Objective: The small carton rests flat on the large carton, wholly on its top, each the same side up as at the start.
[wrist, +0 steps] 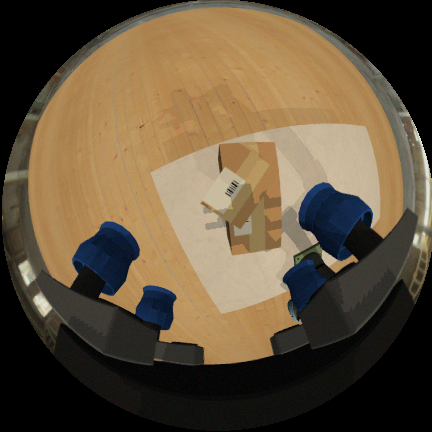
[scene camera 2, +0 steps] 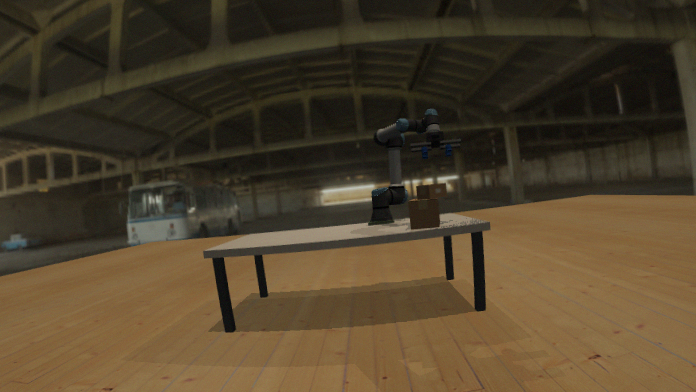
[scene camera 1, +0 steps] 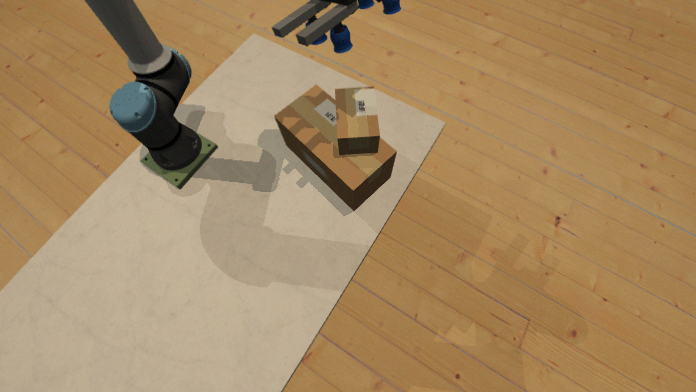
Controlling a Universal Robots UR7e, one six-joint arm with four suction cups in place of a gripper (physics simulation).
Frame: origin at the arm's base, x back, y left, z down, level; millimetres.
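Where they show: hand, its tool point: (wrist: 223, 267) (scene camera 2: 436, 154) (scene camera 1: 355, 24); arm's base, origin of its link: (scene camera 2: 381, 220) (scene camera 1: 178, 149).
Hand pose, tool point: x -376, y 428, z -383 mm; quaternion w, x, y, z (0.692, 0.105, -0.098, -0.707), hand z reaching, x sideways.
Observation:
Each offset is from my tool point to the top centre of the thing. Level surfaces: height alone.
The small carton @(dy -55, dx -54, dz +170 mm) (scene camera 1: 356, 127) (scene camera 2: 431, 190) (wrist: 216, 194) is brown with tape and a white barcode label facing up. It lies flat on top of the large carton @(dy -104, dx -16, dz +245 mm) (scene camera 1: 345, 172) (scene camera 2: 425, 215) (wrist: 272, 190), turned at an angle to it. In the wrist view, its labelled corner sticks out past one long edge of the large carton. The large carton lies flat on the table, its own label partly covered. My gripper (scene camera 1: 352, 21) (scene camera 2: 436, 151) (wrist: 225, 267), with four blue suction cups, is open and empty, high above both cartons. Its upper part is cut off in scene camera 1.
The cartons stand near one end of the pale table @(dz +399 mm) (scene camera 1: 125, 300) (scene camera 2: 300, 240) (wrist: 185, 250), beside the arm's green base plate (scene camera 1: 180, 177) (scene camera 2: 381, 222) (wrist: 307, 253). The table edge is close to the large carton's near corner. Wooden floor surrounds the table.

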